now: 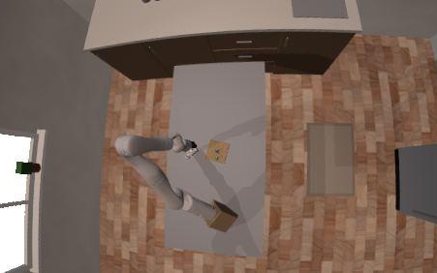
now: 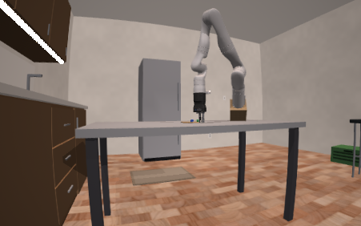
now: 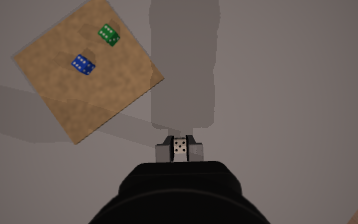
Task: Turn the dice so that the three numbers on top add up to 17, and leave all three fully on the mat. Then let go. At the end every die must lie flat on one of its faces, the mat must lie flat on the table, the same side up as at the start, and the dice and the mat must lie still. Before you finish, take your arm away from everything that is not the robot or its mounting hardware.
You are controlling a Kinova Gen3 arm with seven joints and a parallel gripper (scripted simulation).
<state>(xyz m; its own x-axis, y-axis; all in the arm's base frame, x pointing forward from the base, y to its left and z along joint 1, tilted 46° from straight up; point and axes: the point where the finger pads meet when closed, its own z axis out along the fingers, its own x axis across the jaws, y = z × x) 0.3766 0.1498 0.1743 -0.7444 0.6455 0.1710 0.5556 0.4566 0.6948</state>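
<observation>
My gripper is now 30 mm short of the blue die, 150 mm to the left of it and 10 mm above it. The rest, counted from my hand: white die: 10 mm below; then tan mat: 30 mm ahead, 150 mm to the right, 20 mm below; then green die: 20 mm behind, 160 mm to the right, 10 mm below.
</observation>
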